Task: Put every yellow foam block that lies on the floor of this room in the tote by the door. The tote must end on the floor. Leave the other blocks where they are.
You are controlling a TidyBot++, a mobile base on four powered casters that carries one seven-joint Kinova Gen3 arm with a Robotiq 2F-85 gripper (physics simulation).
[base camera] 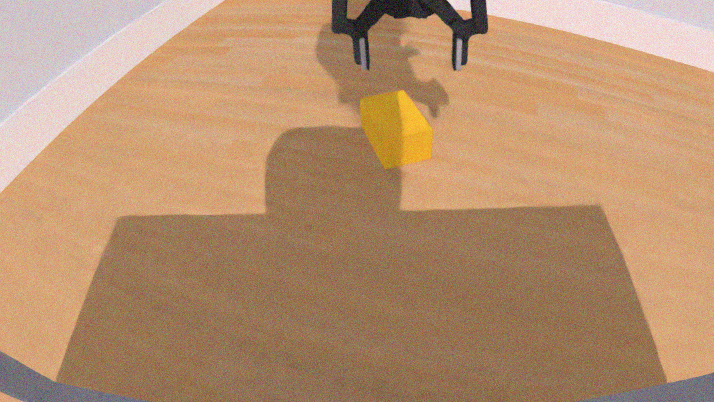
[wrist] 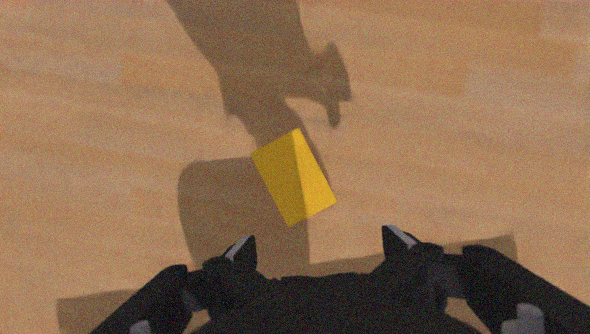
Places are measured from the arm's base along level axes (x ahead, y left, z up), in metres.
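Pixels of known places: gripper, fingertip midpoint: [base camera: 411, 66] [wrist: 317, 244].
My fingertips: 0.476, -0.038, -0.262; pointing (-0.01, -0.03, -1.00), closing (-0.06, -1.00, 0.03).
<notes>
Behind a point stands the place of what it marks, as x, y, z.
A yellow foam block [base camera: 400, 127] @[0.488, -0.028, -0.352] [wrist: 295, 177] @[0.517, -0.025, -0.352] lies on the wooden floor, turned at an angle, partly in shadow. My gripper [base camera: 411, 67] @[0.476, -0.038, -0.262] [wrist: 317, 244] @[0.476, -0.038, -0.262] is open and empty, with its fingers wide apart. It hangs above the floor, pointing down; in the base camera view the fingertips show above the block in the picture, and in the wrist view the block shows ahead of the fingertips, between their lines. The fingers do not touch the block. The tote does not show in either view.
A white baseboard [base camera: 90, 72] @[0.724, 0.552, -0.340] and grey wall [base camera: 60, 40] @[0.706, 0.572, -0.252] run along the left in the base camera view. Another white baseboard [base camera: 600, 30] @[0.890, -0.512, -0.374] runs along the back right. The shadow of the robot falls on the floor [base camera: 550, 150] @[0.500, -0.236, -0.397] around the block.
</notes>
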